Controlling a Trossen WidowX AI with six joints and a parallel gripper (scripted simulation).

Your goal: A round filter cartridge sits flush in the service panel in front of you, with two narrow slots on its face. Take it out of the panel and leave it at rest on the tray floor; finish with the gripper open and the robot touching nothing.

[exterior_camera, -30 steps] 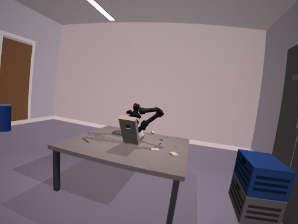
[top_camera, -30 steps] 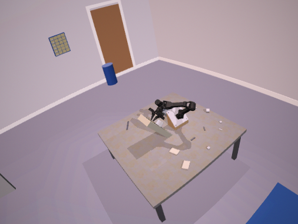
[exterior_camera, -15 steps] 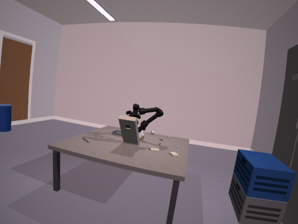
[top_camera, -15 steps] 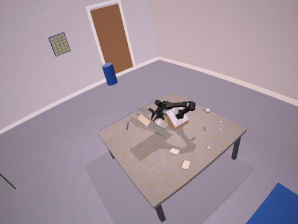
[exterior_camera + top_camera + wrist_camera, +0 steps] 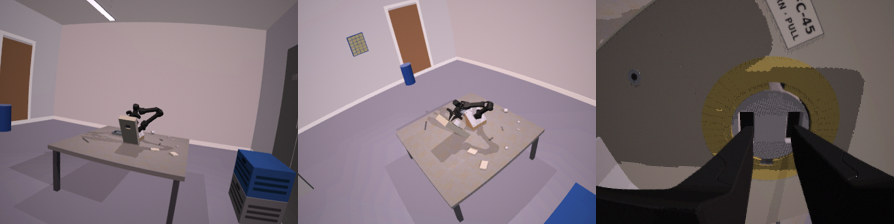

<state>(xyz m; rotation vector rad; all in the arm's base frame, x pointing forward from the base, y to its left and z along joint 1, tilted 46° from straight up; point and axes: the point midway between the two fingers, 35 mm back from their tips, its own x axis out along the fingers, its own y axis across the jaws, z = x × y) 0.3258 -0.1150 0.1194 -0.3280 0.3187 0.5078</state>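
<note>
Now: gripper tip 2 cm short of the white round filter cartridge and 1 cm above it. Also, from my gripper tip: service panel (9 cm below, 3 cm behind); then shallow grey tray (42 cm behind, 29 cm to the right, 24 cm below).
</note>
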